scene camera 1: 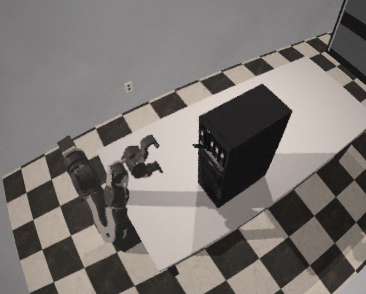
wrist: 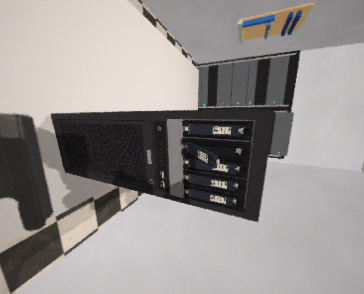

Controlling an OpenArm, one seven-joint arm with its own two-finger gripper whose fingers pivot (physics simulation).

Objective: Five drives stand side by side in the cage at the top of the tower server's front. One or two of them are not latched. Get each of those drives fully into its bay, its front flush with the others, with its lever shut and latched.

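The black tower server (scene camera 1: 252,155) (wrist: 100,150) stands upright on the white table; it lies sideways in the wrist view. Its cage holds five drives side by side. In the wrist view the second drive from the top has its lever (scene camera 1: 197,146) (wrist: 201,154) swung out, sticking out from the front and partly covering the third drive (wrist: 222,168). How far this second drive stands out is hard to tell. The top drive (wrist: 212,130), fourth drive (wrist: 212,183) and fifth drive (wrist: 212,198) look flush, levers shut. My gripper (scene camera 1: 159,158) is open and empty, apart from the server, facing its front.
The white table (scene camera 1: 175,235) has a checkered floor (scene camera 1: 280,215) around it. A dark rack cabinet (scene camera 1: 352,30) (wrist: 242,82) stands beyond the server. A wall board (wrist: 277,22) hangs behind. One dark finger of the gripper shows at the left edge of the wrist view.
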